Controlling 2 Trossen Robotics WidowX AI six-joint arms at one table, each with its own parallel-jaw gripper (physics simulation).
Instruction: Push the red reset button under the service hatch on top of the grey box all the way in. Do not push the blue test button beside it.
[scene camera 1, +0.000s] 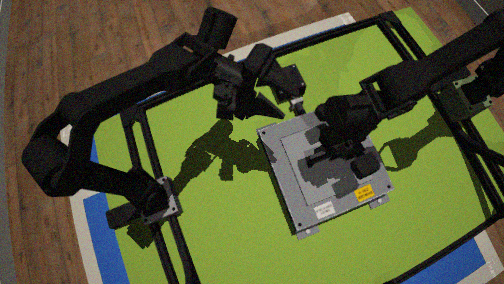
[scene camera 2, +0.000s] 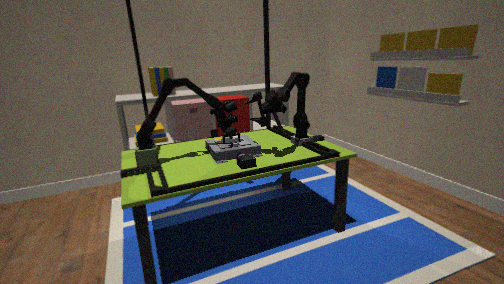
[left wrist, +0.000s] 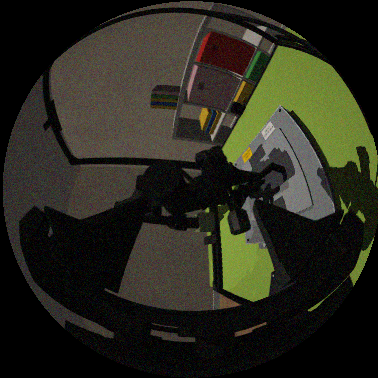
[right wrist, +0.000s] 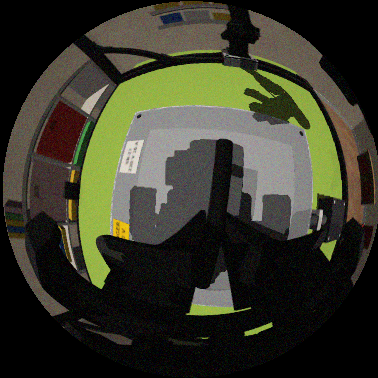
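Note:
The grey box (scene camera 1: 276, 158) (scene camera 2: 234, 155) (left wrist: 306, 154) (right wrist: 148, 121) lies on the green table. Its service hatch (scene camera 1: 293, 152) (right wrist: 271, 151) lies flat and closed, so both the red and the blue button are hidden. My right gripper (scene camera 1: 341, 150) (scene camera 2: 231, 136) (right wrist: 211, 215) is down on the hatch and shut on the black hatch handle (scene camera 1: 317, 158) (right wrist: 222, 165) (left wrist: 277, 168). My left gripper (scene camera 1: 279, 97) (scene camera 2: 251, 111) is open and empty. It hangs in the air beyond the box's far corner.
A black motor block (scene camera 1: 291, 77) (scene camera 2: 246, 161) (right wrist: 331, 215) stands beside the box. Black frame rails (scene camera 1: 163, 248) (scene camera 2: 245, 174) run along the table edges. The box top carries a yellow danger label (scene camera 1: 364, 192) and a white label (scene camera 1: 324, 209).

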